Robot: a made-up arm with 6 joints.
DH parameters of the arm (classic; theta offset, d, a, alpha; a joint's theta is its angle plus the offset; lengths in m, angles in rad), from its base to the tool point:
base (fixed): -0.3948 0 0.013 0
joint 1: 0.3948 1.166 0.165 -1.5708
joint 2: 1.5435 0 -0.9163 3.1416
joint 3: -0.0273 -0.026 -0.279 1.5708
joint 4: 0 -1.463 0.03 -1.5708
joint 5: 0 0.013 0.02 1.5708
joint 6: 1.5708 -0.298 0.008 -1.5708
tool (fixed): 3.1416 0.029 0 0
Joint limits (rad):
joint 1: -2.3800..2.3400
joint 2: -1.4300..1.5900
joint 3: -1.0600..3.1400
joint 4: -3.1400..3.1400
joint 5: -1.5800..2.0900
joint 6: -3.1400..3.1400
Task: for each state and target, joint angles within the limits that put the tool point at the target. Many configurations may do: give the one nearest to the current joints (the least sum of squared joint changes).
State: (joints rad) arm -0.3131 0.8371 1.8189 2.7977 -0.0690 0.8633
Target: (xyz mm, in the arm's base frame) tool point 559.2 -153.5 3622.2
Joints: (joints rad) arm -0.2700 0.7649 2.2684 2.8042 -0.1140 0.8634
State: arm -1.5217 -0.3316 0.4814 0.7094 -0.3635 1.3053
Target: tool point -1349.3 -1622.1 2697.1
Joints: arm -2.2507 0.3870 0.6720 0.7607 -0.2639 1.2902
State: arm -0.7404 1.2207 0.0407 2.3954 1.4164 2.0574
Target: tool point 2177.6 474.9 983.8
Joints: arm 0.1224 0.9112 0.3293 2.2861 1.4189 2.0603
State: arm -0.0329 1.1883 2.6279 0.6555 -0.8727 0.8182
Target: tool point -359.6 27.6 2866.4
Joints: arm -0.4516 0.7299 3.1400 0.5196 -1.4915 0.8636
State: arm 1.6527 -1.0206 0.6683 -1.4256 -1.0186 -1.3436
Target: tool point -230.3 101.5 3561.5
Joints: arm 1.5222 -0.5584 0.6412 -1.3509 -0.6945 -1.3106
